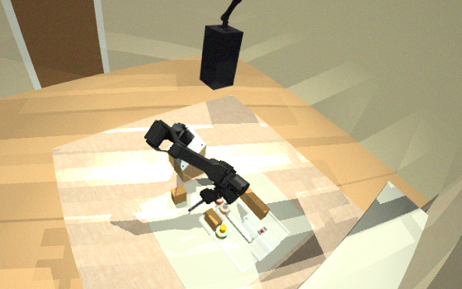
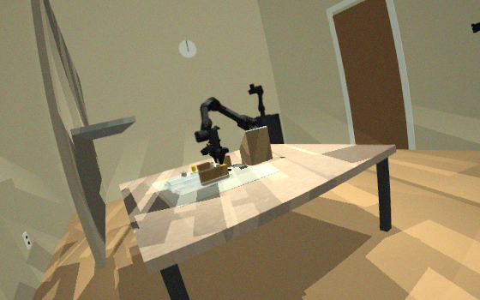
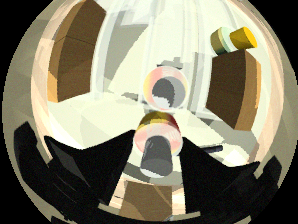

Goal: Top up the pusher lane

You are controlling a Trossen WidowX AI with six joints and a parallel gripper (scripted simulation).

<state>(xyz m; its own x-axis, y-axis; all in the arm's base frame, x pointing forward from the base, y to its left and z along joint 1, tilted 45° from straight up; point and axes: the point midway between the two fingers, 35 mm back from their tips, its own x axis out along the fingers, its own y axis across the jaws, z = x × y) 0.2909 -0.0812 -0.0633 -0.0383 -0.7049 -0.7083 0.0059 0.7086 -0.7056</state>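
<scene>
Now: gripper tip 6 cm to the left of the thin dark rod, 5 cm past it and 4 cm above it. From my gripper tip the other things lie so: clear sprung lane 20 cm ahead, 3 cm below, 2 cm to the left.
</scene>
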